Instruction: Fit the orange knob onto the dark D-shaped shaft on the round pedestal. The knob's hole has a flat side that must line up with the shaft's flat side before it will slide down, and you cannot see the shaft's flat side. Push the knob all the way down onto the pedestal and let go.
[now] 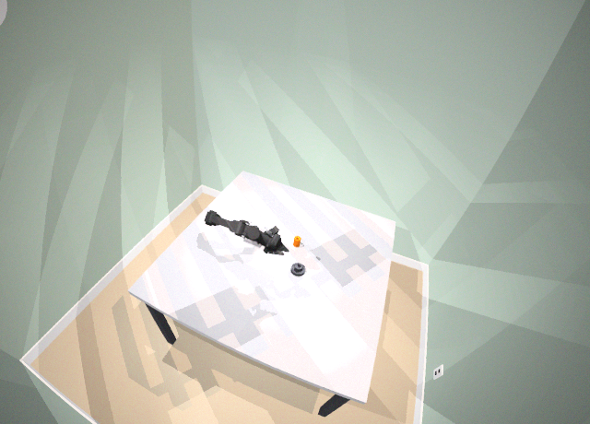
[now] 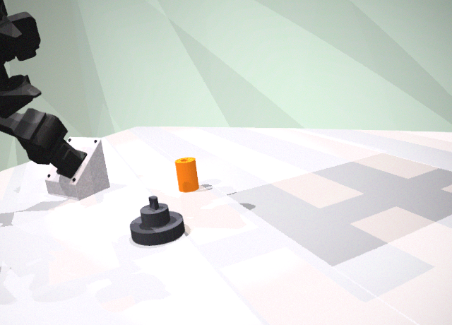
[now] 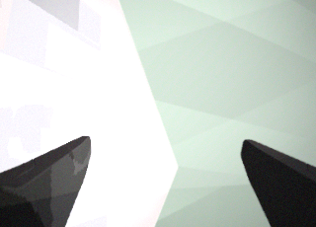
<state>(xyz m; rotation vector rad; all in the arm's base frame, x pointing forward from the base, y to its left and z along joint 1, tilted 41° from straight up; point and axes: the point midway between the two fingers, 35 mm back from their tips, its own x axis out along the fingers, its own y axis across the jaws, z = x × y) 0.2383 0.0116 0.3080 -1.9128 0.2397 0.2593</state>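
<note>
My gripper tip is now 7 cm past the orange knob, 31 cm to the right of it and 24 cm above it. Round my gripper tip: dark round pedestal: 3 cm ahead, 14 cm to the left, 24 cm below.
</note>
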